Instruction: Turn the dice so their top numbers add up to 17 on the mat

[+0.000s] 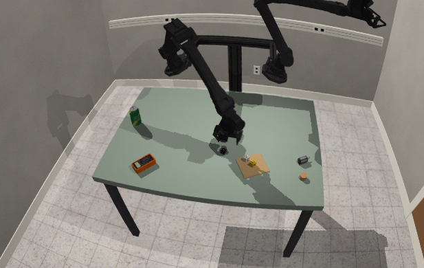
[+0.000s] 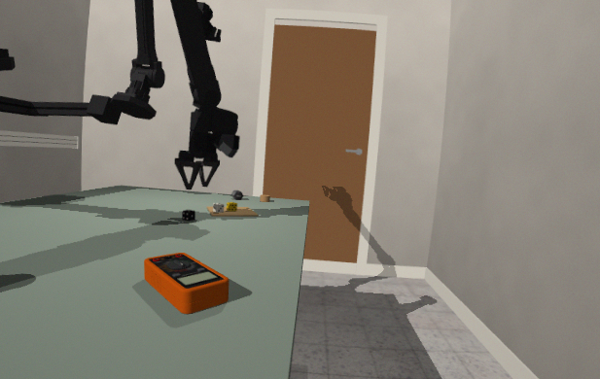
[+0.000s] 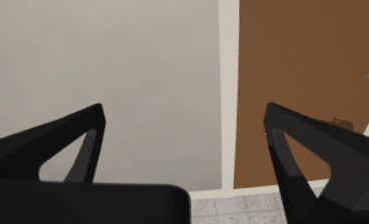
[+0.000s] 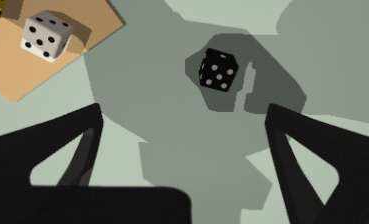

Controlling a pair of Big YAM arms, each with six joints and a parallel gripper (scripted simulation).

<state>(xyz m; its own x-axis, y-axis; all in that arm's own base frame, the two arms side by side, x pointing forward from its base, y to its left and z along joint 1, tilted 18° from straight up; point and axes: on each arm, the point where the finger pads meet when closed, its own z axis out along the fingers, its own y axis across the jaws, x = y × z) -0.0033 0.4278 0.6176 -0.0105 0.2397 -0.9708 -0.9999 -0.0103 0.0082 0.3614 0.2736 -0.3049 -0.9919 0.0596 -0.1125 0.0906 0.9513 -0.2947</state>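
My right gripper is now 8 cm above the black die, 3 cm to the left of it and 1 cm past it. From my right hand the other things lie so: yellow die (14 cm to the left, 8 cm below, 6 cm ahead); tan mat (14 cm to the left, 9 cm below, 6 cm ahead); white die (10 cm to the left, 8 cm below, 3 cm ahead).
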